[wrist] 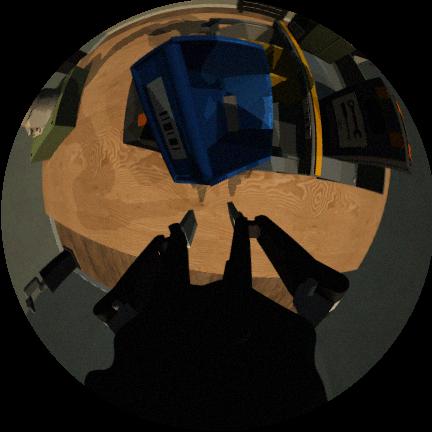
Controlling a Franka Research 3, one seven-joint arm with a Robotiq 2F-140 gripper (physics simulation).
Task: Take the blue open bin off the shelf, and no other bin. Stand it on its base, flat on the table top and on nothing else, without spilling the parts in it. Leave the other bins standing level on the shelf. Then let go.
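Note:
The blue open bin (pixel 227 65) is in the upper middle of the wrist view, with a barcode label on its front. It looks turned relative to the shelf (pixel 319 135), and its underside and support are hidden. A small pale patch shows inside it; I cannot tell whether it is a part. My gripper (pixel 211 213) is partly open and empty, its fingertips apart from the bin and below it in the view. A yellow bin (pixel 278 54) is partly hidden behind the blue bin. The wooden table top (pixel 110 187) shows beneath the fingers.
A dark case with an orange latch (pixel 133 131) shows partly behind the blue bin's left side. A dark toolbox (pixel 372 127) stands right of the shelf. A green box (pixel 62 120) is at the far left, and another green box (pixel 327 42) is at the upper right.

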